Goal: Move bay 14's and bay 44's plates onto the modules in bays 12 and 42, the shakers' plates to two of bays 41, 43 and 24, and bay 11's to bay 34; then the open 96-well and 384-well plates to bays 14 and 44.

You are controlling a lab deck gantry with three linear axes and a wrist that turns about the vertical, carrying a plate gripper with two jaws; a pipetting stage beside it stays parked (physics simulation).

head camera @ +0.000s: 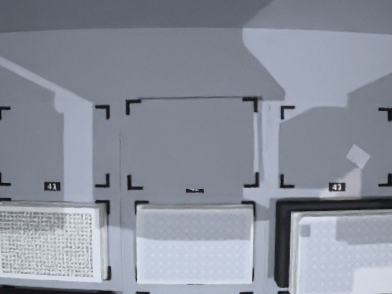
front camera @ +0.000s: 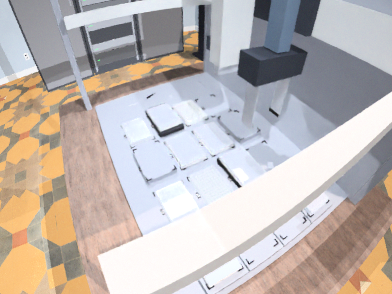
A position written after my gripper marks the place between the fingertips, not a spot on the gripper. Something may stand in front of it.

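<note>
I can see a bay 42 module (head camera: 199, 143), and with it a bay 41 (head camera: 72, 142). My gripper (front camera: 261, 118) is visible to me as well. There is also a bay 24 (front camera: 264, 249).
</note>
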